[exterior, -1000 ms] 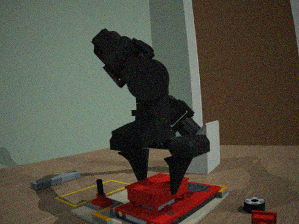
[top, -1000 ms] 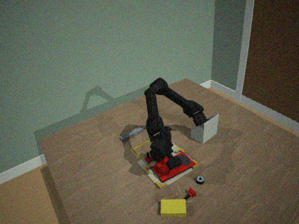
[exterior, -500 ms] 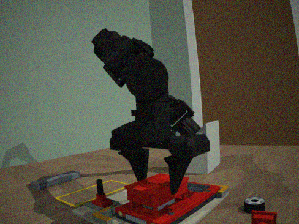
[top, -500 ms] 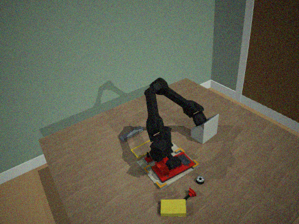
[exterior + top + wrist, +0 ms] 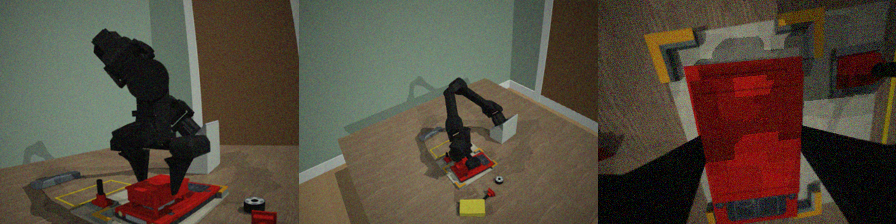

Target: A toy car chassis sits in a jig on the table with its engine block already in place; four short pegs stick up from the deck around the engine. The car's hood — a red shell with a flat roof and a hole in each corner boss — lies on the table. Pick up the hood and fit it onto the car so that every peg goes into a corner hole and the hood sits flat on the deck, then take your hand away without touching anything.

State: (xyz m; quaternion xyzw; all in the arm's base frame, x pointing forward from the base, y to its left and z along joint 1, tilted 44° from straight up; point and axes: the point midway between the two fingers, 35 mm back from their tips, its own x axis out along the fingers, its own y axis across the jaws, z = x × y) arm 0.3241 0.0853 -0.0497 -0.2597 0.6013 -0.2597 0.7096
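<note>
My gripper tip is now 3 cm above the engine block. Round my gripper tip: black wheel: 15 cm to the left, 10 cm behind, 4 cm below; red hood: 1 cm above; yellow block: 20 cm to the left, 10 cm ahead, 4 cm below.
</note>
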